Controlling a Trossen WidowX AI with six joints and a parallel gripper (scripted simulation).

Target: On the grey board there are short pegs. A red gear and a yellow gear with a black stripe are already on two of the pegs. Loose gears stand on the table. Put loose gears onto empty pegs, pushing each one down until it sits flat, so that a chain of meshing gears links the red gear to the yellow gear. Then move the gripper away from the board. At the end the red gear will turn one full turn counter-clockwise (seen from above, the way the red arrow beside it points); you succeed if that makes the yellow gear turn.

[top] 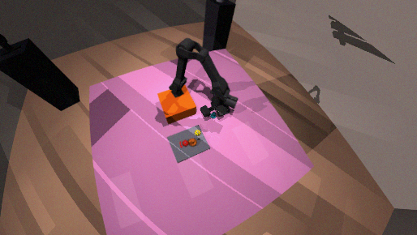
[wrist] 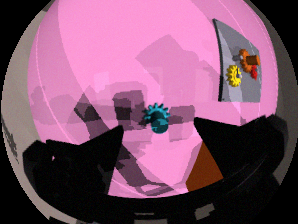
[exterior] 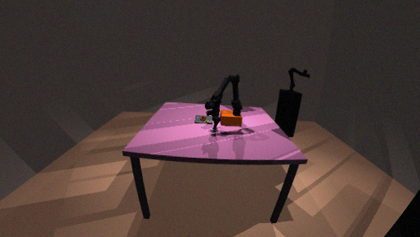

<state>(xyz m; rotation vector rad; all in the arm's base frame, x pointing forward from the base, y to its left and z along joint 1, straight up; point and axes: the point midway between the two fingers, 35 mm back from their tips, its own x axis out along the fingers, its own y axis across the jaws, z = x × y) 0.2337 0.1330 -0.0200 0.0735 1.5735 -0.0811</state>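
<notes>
The teal gear is 20 mm below my gripper tip. Also, from my gripper tip: red gear (250 mm to the right, 60 mm ahead, 20 mm below); orange gear (210 mm to the right, 80 mm ahead, 10 mm below); yellow gear (160 mm to the right, 50 mm ahead, 20 mm below).
</notes>
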